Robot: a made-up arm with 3 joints.
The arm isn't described. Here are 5 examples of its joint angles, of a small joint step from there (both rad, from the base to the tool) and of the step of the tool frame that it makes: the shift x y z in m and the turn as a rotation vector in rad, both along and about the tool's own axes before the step.
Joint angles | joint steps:
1: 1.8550 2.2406 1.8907 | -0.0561 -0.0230 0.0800
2: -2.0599 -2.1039 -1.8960 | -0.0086 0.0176 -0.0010
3: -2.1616 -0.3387 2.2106 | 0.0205 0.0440 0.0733
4: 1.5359 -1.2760 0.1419 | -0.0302 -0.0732 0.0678
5: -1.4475 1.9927 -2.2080 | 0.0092 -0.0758 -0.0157
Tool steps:
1: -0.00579 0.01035 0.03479 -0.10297 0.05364 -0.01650
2: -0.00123 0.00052 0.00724 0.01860 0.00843 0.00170
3: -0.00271 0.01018 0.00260 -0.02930 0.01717 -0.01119
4: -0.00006 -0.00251 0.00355 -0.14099 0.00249 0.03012
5: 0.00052 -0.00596 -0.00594 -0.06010 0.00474 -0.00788
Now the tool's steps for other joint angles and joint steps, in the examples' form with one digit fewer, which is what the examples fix.
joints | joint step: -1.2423 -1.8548 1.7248 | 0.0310 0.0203 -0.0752
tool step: 0.0039 -0.0074 0.0103 0.0955 0.0287 0.0118
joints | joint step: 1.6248 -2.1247 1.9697 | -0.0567 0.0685 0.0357
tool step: -0.0081 0.0288 -0.0309 0.0328 -0.0336 -0.0457
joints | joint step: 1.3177 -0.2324 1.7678 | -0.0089 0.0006 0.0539
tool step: 0.0013 -0.0043 -0.0014 -0.0533 -0.0039 0.0080
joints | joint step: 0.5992 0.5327 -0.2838 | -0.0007 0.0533 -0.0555
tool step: 0.0001 -0.0088 0.0028 0.1088 0.0005 -0.0005
